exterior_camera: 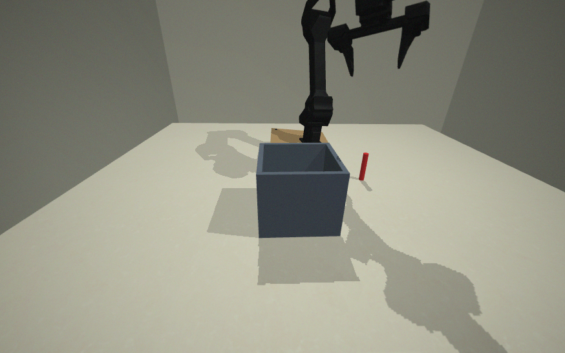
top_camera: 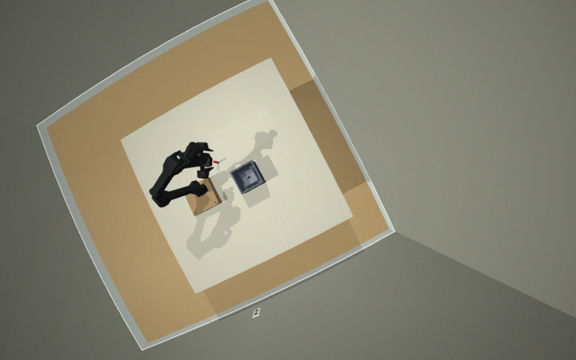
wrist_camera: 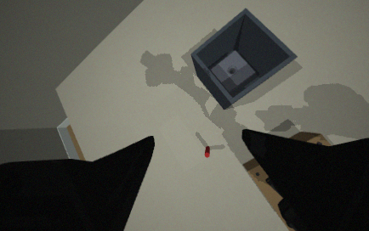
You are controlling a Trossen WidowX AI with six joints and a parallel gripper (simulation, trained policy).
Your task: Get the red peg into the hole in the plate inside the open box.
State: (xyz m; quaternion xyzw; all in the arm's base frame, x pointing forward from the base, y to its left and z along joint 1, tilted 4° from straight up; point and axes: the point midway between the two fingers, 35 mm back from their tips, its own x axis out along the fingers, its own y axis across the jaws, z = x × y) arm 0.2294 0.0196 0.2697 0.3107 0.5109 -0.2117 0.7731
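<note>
Right now the red peg is 25 cm below my gripper tip, 6 cm to the left of it and 6 cm behind it. From my gripper tip the other things lie so: pale plate (24 cm below, 17 cm to the right, 6 cm ahead).
</note>
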